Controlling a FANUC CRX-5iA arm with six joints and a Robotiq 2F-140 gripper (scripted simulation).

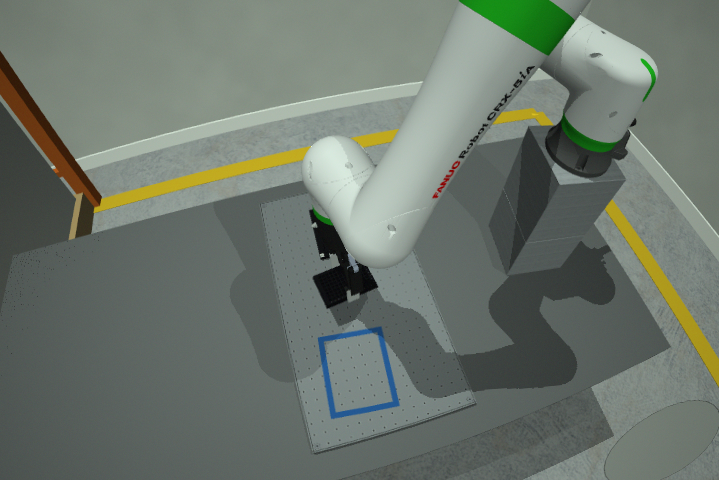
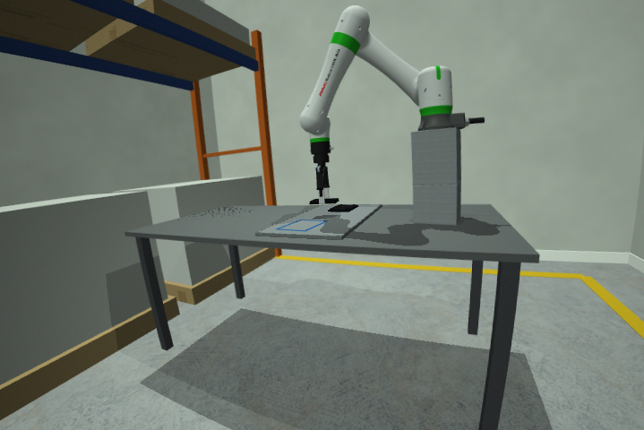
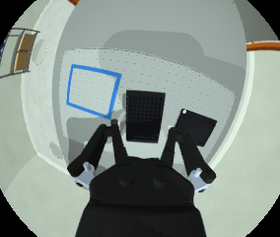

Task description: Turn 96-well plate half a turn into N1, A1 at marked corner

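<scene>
Now: the black plate nest N1 190 mm to the right of my hand, 90 mm below it and 50 mm behind it. From my hand the other things lie so: black 96-well plate 20 mm below; then white A1 mark 130 mm to the right, 80 mm below, 20 mm ahead.
</scene>
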